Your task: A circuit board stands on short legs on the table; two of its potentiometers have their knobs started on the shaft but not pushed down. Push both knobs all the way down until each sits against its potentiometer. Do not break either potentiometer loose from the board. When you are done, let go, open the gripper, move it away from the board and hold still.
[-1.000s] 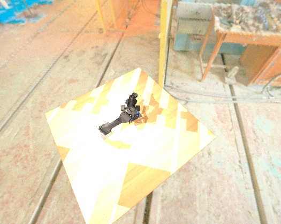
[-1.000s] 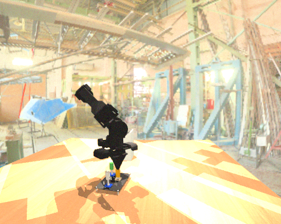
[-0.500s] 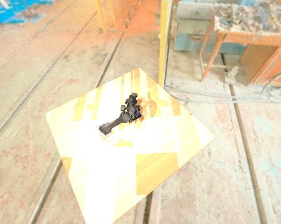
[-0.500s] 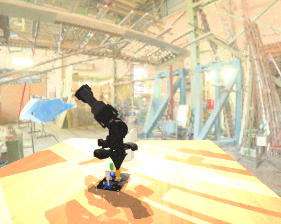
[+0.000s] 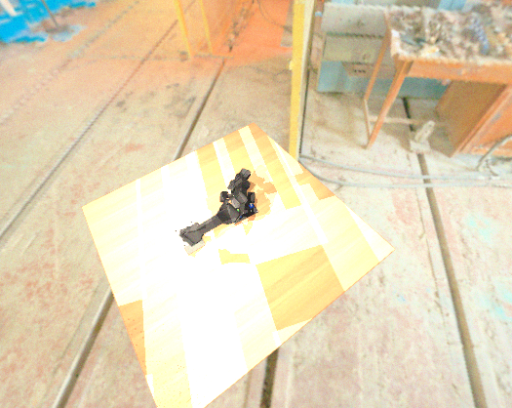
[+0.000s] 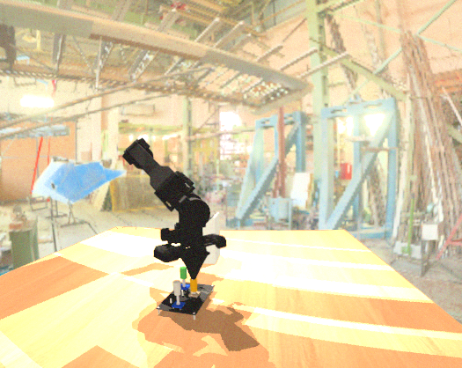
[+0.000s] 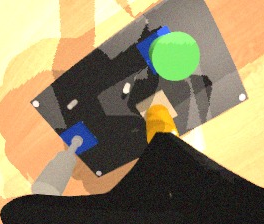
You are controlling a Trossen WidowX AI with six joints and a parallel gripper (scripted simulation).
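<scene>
The orange knob is 1 cm below my gripper tip.
</scene>
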